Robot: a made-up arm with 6 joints. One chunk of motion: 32 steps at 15 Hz.
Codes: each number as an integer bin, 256 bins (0 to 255) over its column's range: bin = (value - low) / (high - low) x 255, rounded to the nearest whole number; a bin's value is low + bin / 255 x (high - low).
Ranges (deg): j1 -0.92..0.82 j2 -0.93..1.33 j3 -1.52..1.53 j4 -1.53..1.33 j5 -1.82..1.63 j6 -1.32..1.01
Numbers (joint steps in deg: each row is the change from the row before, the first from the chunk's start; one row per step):
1: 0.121 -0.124 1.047 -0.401 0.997 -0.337
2: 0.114 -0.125 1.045 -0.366 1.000 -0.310
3: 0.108 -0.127 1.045 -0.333 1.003 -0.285
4: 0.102 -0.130 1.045 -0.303 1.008 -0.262
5: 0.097 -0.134 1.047 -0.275 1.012 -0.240
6: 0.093 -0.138 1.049 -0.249 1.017 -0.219
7: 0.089 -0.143 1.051 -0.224 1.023 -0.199
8: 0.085 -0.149 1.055 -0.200 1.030 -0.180
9: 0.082 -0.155 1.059 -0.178 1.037 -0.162
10: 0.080 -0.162 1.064 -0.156 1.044 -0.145
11: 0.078 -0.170 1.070 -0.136 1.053 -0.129
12: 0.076 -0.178 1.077 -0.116 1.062 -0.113
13: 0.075 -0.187 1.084 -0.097 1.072 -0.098
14: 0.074 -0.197 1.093 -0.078 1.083 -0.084
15: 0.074 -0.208 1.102 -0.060 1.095 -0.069
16: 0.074 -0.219 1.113 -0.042 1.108 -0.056
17: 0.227 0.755 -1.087 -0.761 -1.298 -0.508
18: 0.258 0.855 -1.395 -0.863 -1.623 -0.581
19: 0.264 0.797 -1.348 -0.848 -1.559 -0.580
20: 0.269 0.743 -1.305 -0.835 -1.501 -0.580
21: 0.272 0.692 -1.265 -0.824 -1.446 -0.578
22: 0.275 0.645 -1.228 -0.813 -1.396 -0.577
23: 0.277 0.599 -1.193 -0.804 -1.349 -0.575
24: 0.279 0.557 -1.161 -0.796 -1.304 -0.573
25: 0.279 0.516 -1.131 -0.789 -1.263 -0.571
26: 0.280 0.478 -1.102 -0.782 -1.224 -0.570
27: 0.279 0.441 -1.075 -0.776 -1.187 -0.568
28: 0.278 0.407 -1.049 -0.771 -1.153 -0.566
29: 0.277 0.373 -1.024 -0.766 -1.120 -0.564
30: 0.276 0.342 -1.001 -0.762 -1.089 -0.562
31: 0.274 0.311 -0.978 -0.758 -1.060 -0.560
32: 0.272 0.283 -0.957 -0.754 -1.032 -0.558
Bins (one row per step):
1: 153 91 215 101 208 108
2: 152 91 214 104 208 111
3: 151 91 214 107 209 113
4: 150 90 214 109 209 116
5: 149 90 215 112 209 118
6: 148 89 215 114 210 120
7: 148 89 215 116 210 123
8: 147 88 215 119 211 125
9: 147 87 216 121 211 127
10: 147 87 216 123 212 129
11: 146 86 217 124 212 130
12: 146 85 217 126 213 132
13: 146 84 218 128 214 134
14: 146 83 218 129 215 135
15: 146 81 219 131 215 137
16: 146 80 220 133 216 138
17: 168 190 36 69 39 89
18: 173 201 10 59 15 81
19: 174 195 14 61 19 81
20: 174 189 18 62 24 81
21: 175 183 21 63 28 81
22: 175 178 24 64 31 81
23: 175 173 27 65 35 82
24: 176 168 30 65 38 82
25: 176 163 33 66 41 82
26: 176 159 35 67 44 82
27: 176 155 37 67 47 82
28: 176 151 39 68 49 83
29: 175 147 41 68 52 83
30: 175 144 43 68 54 83
31: 175 140 45 69 56 83
32: 175 137 47 69 58 83

